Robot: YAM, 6 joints.
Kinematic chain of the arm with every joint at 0, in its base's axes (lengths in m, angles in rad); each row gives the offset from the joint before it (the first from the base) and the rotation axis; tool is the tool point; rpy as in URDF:
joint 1: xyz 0 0 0.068 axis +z
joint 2: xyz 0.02 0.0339 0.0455 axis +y
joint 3: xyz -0.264 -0.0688 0 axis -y
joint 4: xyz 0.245 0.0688 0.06 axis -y
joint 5: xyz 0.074 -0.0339 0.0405 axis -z
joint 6: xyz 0.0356 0 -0.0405 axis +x
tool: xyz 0 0 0 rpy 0 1.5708 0
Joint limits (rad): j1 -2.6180..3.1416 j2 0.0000..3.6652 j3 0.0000..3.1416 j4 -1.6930..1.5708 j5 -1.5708..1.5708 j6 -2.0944..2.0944
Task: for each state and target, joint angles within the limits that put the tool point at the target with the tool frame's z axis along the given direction. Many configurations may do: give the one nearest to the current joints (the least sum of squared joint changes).
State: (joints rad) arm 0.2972 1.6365 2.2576 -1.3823 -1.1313 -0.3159
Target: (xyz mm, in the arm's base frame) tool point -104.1 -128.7 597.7 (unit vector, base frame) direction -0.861 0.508 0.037
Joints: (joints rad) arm 1.1068 0.9468 2.6640 -1.2245 -1.4925 -0.3159
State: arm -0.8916 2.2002 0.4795 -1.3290 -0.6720 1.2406
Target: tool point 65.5 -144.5 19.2 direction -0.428 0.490 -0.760
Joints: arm -1.1083 2.0867 0.5897 -0.7656 0.1651 1.2406
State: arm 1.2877 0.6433 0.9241 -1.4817 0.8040 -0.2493
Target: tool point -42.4 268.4 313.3 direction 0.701 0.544 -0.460
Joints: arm 1.8350 1.3501 1.1813 -0.7625 0.9600 -0.2493
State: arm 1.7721 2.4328 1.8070 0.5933 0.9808 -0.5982
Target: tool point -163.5 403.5 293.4 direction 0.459 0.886 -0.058
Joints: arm 2.0212 1.8607 1.3645 0.3995 0.9261 -0.5982
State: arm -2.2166 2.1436 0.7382 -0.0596 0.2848 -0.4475
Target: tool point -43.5 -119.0 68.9 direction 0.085 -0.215 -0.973
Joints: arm -1.9666 1.2676 0.1806 -0.3152 -0.1620 -0.4475
